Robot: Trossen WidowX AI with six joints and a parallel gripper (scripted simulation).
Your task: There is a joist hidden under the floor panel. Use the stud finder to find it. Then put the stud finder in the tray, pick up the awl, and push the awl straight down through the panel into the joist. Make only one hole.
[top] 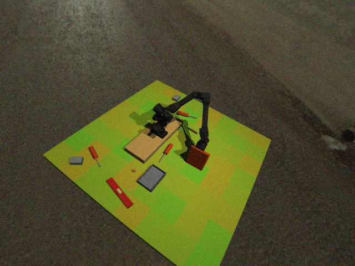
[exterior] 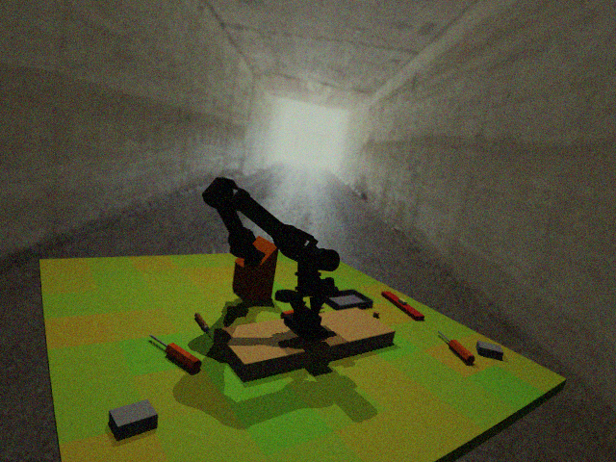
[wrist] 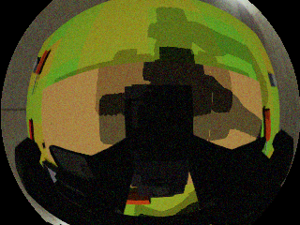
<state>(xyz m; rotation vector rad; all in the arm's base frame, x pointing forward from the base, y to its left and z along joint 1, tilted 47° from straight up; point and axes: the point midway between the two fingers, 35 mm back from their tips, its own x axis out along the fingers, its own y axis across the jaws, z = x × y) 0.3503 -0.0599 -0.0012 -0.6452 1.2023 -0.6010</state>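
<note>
Right now the grey tray is 35 cm to the left of my gripper tip, 18 cm behind it and 5 cm below it. Round my gripper tip: tan cube 37 cm to the left, 6 cm below, 4 cm behind; stud finder 2 cm behind, 2 cm above; awl 22 cm to the right, 18 cm behind, 6 cm below.
</note>
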